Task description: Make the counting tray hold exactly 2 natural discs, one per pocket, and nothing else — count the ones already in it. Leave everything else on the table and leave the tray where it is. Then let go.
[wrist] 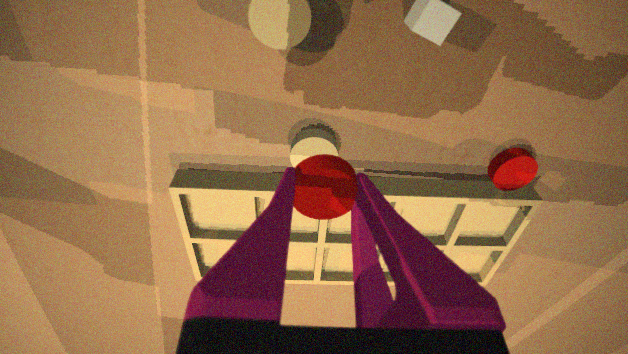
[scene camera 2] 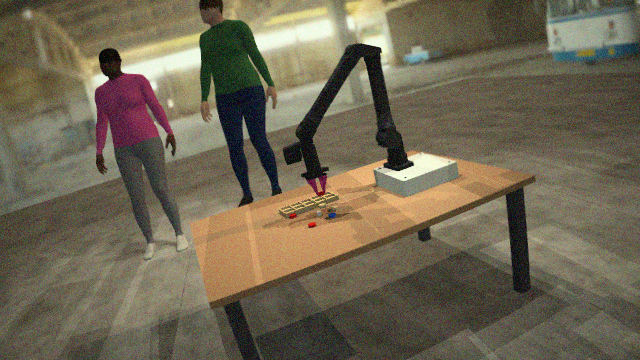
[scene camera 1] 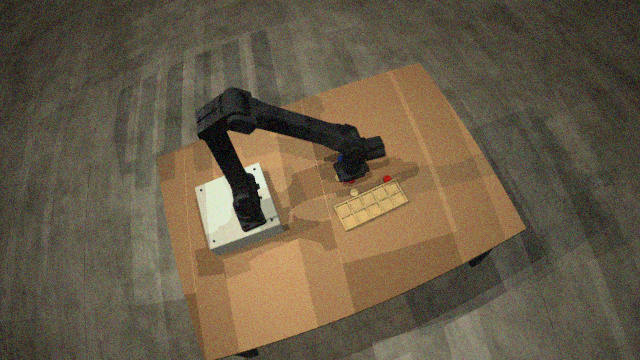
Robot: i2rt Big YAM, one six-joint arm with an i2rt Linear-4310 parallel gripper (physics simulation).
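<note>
My gripper is shut on a red disc and holds it above the tray's long edge. The counting tray is pale wood with two rows of pockets. No disc shows in its pockets in scene camera 1; the fingers hide some of them in the wrist view. A small natural disc lies on the table close beside the tray's long side, partly behind the held disc in the wrist view. A wider natural round piece lies farther from the tray.
A red disc lies by one tray corner. Another red disc, a blue piece and a pale grey cube lie on the table. The arm stands on a white base box.
</note>
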